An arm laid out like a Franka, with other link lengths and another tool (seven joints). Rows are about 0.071 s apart.
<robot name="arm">
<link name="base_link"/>
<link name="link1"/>
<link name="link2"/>
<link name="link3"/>
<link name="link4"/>
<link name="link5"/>
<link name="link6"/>
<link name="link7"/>
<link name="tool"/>
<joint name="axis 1" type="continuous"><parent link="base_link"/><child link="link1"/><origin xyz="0 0 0.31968"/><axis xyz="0 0 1"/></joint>
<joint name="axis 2" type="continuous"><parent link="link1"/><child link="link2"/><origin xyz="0 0 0"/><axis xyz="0 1 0"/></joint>
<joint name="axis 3" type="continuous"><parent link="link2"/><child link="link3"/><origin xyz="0 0 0.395"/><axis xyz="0 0 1"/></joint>
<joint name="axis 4" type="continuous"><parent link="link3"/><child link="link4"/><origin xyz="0.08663 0 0"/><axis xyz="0 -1 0"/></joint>
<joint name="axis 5" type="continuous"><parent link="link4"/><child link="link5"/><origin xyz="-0.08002 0 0.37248"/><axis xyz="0 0 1"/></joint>
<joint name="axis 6" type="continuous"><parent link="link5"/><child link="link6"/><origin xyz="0 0 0"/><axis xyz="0 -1 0"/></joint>
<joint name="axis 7" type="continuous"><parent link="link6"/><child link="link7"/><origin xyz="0.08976 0 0"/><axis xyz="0 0 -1"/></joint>
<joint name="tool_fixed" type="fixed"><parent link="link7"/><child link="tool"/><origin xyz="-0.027 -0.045 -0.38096" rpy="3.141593 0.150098 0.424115"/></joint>
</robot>
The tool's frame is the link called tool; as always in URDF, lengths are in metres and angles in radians. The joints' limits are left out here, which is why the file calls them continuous.
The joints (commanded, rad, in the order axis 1, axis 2, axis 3, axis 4, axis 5, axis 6, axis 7), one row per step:
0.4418, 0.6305, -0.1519, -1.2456, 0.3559, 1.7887, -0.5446
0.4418, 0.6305, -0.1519, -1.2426, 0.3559, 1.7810, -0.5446
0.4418, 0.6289, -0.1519, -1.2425, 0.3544, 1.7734, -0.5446
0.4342, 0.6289, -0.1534, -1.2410, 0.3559, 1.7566, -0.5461
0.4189, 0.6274, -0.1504, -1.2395, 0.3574, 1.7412, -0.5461
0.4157, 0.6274, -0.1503, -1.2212, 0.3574, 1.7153, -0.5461
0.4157, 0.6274, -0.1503, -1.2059, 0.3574, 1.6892, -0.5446
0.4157, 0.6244, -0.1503, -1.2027, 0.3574, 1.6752, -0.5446
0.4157, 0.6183, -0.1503, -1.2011, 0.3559, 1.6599, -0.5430
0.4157, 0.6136, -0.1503, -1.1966, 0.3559, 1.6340, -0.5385
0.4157, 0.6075, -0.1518, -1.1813, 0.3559, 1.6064, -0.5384
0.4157, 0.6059, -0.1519, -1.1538, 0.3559, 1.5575, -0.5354
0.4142, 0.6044, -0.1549, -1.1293, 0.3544, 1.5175, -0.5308
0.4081, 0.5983, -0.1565, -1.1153, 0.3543, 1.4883, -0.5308
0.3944, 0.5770, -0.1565, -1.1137, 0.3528, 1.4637, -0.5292
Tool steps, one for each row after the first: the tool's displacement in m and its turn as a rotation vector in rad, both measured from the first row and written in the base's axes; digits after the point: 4 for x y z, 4 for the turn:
-0.0018, 0.0000, 0.0009, -0.0006, 0.0045, 0.0022
-0.0043, -0.0010, 0.0017, -0.0029, 0.0097, 0.0045
-0.0076, -0.0074, 0.0016, -0.0049, 0.0239, 0.0010
-0.0094, -0.0161, 0.0027, -0.0037, 0.0369, -0.0083
-0.0115, -0.0170, 0.0095, -0.0033, 0.0440, -0.0032
-0.0158, -0.0165, 0.0150, -0.0043, 0.0545, 0.0033
-0.0197, -0.0168, 0.0181, -0.0050, 0.0620, 0.0072
-0.0241, -0.0179, 0.0226, -0.0069, 0.0693, 0.0100
-0.0321, -0.0190, 0.0272, -0.0098, 0.0862, 0.0127
-0.0361, -0.0195, 0.0372, -0.0097, 0.0917, 0.0199
-0.0450, -0.0196, 0.0485, -0.0126, 0.1106, 0.0320
-0.0506, -0.0229, 0.0588, -0.0180, 0.1234, 0.0362
-0.0545, -0.0282, 0.0683, -0.0190, 0.1315, 0.0376
-0.0583, -0.0387, 0.0832, -0.0168, 0.1335, 0.0293

